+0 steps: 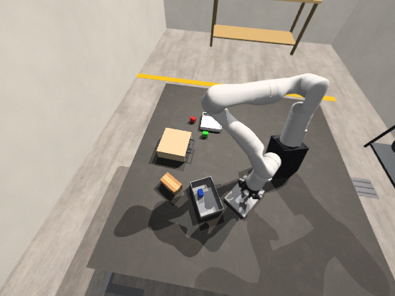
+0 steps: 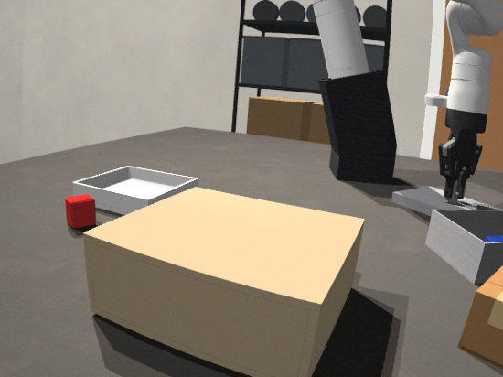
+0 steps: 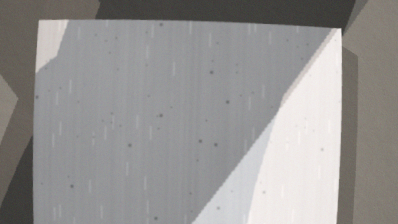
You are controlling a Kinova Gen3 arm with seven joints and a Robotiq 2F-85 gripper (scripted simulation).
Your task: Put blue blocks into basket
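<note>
Right now my hand is 30 mm above the lid. Round my hand: grey metal box 190 mm ahead, 80 mm to the left, 20 mm below; brown box 390 mm ahead, 80 mm to the left, 10 mm below; drawer 450 mm ahead, 160 mm to the right, 10 mm below.
</note>
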